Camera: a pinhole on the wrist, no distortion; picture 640 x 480 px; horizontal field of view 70.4 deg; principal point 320.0 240.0 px. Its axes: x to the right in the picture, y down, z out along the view. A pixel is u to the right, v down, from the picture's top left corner.
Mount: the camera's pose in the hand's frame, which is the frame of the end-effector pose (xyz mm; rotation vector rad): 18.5 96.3 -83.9 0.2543 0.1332 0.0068
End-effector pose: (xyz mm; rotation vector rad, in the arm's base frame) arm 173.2 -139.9 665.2 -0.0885 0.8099 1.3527
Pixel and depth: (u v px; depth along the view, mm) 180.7 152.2 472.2
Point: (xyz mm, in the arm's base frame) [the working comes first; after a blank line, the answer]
In the camera's frame: -145.0 -91.4 472.2

443.8 -39.7 923.9
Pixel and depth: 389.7 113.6 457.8
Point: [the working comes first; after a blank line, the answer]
In the camera's frame: 70.3 -127.6 457.8

442.3 102.8 757.9
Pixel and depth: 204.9 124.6 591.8
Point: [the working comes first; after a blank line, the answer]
In the camera's frame: -150.2 -150.5 591.8

567.8 -3.6 958.0
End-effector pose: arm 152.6 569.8 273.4 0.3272 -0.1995 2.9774
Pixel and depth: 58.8 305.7 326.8
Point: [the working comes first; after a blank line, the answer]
In the camera's frame: -188.2 47.3 326.8

319.0 460.7 496.4
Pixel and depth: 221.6 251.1 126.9
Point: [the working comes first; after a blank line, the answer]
In the camera's frame: -27.5 3.1 126.9

143.3 499.0 308.3
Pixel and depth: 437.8 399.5 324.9
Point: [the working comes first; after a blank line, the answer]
In the camera's frame: 84.4 114.2 324.9

42.3 426.8 528.9
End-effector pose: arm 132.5 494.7 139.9 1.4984 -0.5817 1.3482
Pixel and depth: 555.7 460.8 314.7
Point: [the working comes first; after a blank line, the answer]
In the camera's frame: 163.5 153.2 314.7

152.6 278.6 434.8
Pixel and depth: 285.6 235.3 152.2
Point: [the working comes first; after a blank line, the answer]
In the camera's frame: -11.5 -1.6 152.2

120.0 423.9 192.3
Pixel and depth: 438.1 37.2 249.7
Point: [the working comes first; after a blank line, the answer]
In the camera's frame: 65.0 -111.6 249.7

278.4 447.1 235.2
